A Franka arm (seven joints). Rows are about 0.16 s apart.
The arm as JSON. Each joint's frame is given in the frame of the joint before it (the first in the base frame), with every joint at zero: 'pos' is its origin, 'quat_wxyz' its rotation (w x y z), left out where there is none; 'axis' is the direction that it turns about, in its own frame. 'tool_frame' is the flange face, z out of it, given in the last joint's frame.
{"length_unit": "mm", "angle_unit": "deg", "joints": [
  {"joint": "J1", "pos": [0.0, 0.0, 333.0], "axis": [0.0, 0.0, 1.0]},
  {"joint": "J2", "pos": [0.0, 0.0, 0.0], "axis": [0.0, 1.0, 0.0]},
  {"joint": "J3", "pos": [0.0, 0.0, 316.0], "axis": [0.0, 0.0, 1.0]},
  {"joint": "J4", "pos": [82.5, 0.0, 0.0], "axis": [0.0, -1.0, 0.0]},
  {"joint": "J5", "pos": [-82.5, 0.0, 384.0], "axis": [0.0, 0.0, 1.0]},
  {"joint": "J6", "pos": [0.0, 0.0, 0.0], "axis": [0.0, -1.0, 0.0]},
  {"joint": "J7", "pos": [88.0, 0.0, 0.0], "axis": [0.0, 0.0, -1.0]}
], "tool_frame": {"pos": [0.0, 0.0, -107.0], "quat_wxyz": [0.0, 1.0, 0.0, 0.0]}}
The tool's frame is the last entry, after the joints.
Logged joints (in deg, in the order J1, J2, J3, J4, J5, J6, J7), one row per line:
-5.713 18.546 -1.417 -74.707 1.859 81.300 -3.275
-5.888 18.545 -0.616 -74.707 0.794 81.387 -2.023
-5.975 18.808 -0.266 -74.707 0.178 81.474 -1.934
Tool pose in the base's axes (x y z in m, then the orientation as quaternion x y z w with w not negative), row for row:
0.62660 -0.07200 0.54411 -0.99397 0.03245 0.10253 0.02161
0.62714 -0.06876 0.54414 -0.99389 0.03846 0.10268 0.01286
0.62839 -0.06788 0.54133 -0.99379 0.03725 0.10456 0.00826
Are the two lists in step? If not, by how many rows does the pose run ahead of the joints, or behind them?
They are in step.
